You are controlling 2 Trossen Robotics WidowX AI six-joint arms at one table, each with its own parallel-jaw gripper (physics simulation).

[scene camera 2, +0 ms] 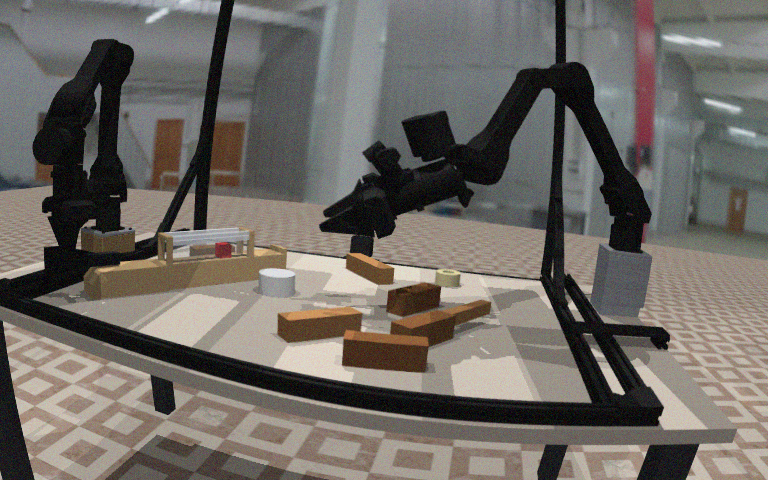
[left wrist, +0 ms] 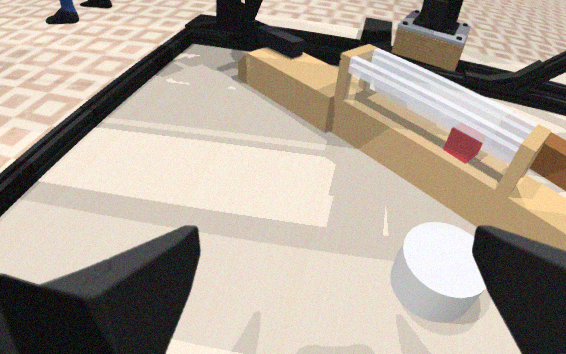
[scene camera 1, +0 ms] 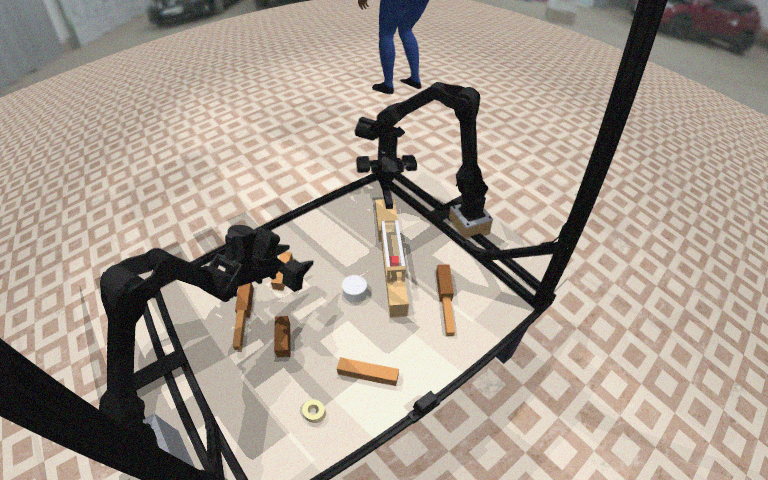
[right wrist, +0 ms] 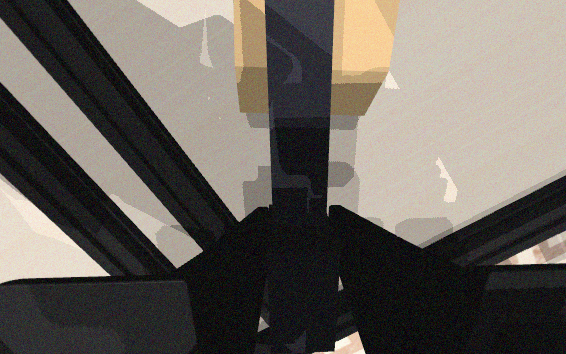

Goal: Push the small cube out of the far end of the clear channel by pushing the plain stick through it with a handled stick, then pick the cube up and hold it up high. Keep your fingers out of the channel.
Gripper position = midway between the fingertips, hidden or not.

The left gripper (scene camera 2: 321, 220) is open, holding nothing. Also in view: a white disc (scene camera 2: 279, 283). The right gripper (scene camera 2: 68, 259) carries a black stick (scene camera 2: 55, 259), clear of everything else.
The black stick shows as well in the right wrist view (right wrist: 303, 256). The white disc is seen too in the left wrist view (left wrist: 434, 276). The left gripper shows as well in the left wrist view (left wrist: 338, 240) and in scene camera 1 (scene camera 1: 300, 254). The right wrist view misses the white disc: it is out of frame.
